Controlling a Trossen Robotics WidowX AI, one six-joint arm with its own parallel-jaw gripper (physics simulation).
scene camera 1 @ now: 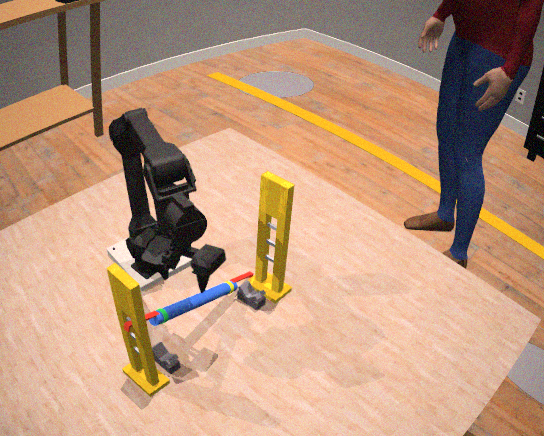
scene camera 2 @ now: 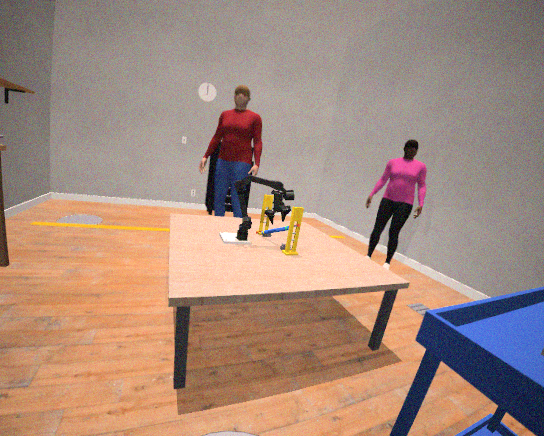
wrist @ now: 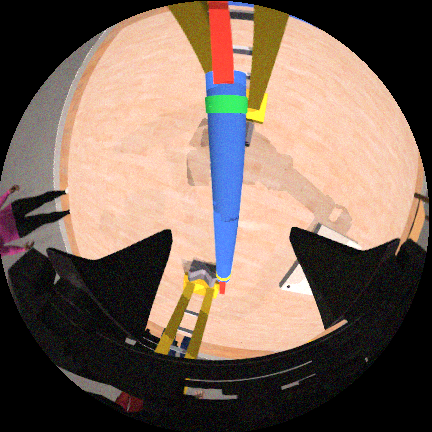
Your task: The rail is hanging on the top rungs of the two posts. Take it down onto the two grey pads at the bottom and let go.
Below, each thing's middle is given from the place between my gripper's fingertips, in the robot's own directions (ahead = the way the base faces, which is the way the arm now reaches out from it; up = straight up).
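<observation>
There is the blue rail (scene camera 1: 162, 315), which I see 50 mm below my hand, and from that same hand it is 10 mm ahead and 30 mm to the left.
</observation>
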